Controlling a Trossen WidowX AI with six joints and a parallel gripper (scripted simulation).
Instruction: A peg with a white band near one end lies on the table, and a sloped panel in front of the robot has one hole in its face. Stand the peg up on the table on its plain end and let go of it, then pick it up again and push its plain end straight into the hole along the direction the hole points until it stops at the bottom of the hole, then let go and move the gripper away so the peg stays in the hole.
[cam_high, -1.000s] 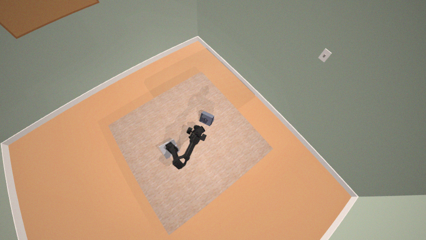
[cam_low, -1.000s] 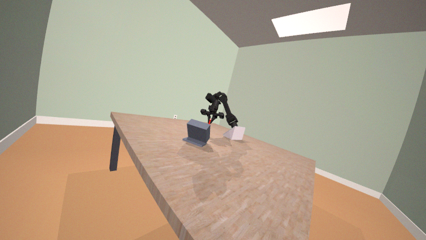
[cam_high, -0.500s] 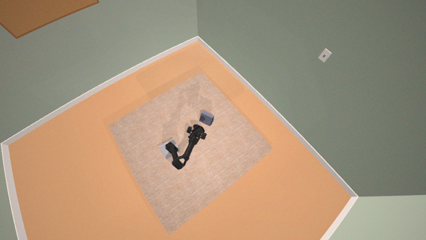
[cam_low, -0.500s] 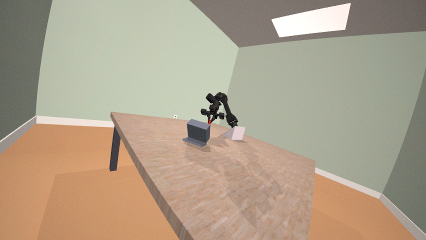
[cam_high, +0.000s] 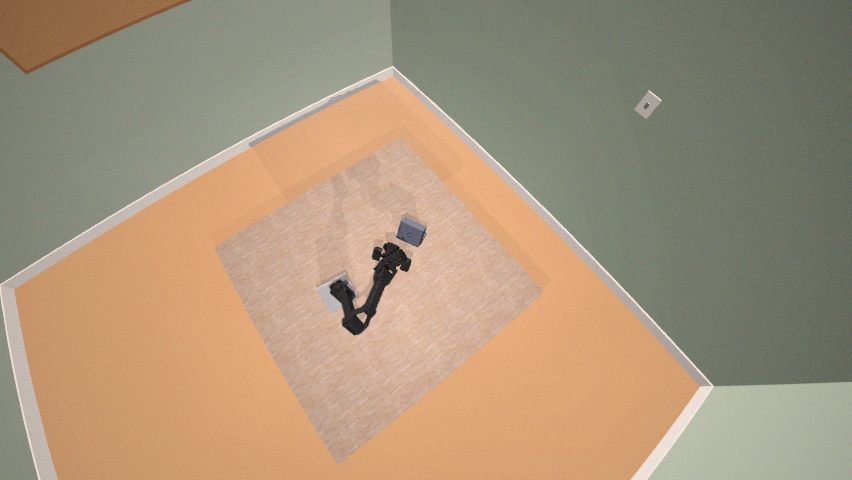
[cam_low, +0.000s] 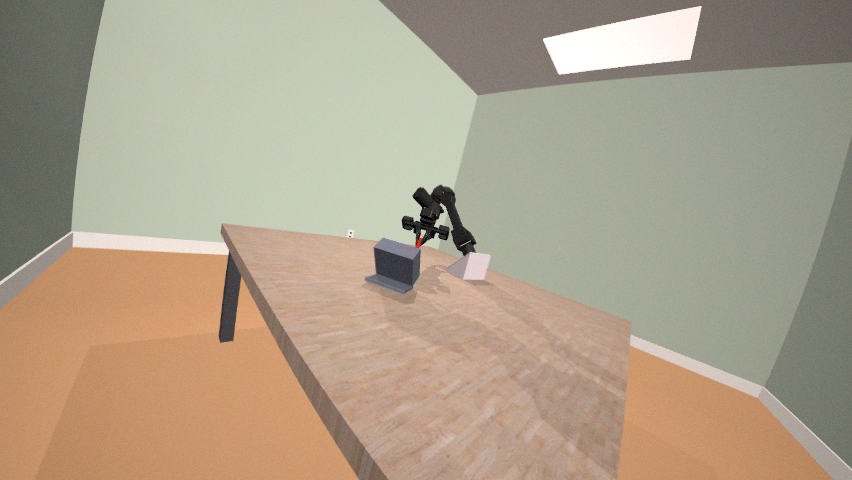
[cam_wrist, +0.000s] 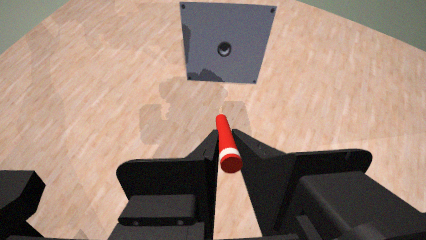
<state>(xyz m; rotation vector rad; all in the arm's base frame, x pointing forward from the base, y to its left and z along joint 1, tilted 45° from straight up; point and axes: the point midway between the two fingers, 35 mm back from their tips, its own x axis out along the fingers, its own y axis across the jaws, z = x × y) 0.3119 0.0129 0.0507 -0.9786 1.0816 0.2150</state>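
My gripper tip is now 140 mm short of the panel, 80 mm to the right of it and 50 mm above it. Round my gripper tip: flat foot plate (160 mm ahead, 100 mm to the left, 110 mm below); then peg (10 mm behind, 10 mm to the right, 10 mm above).
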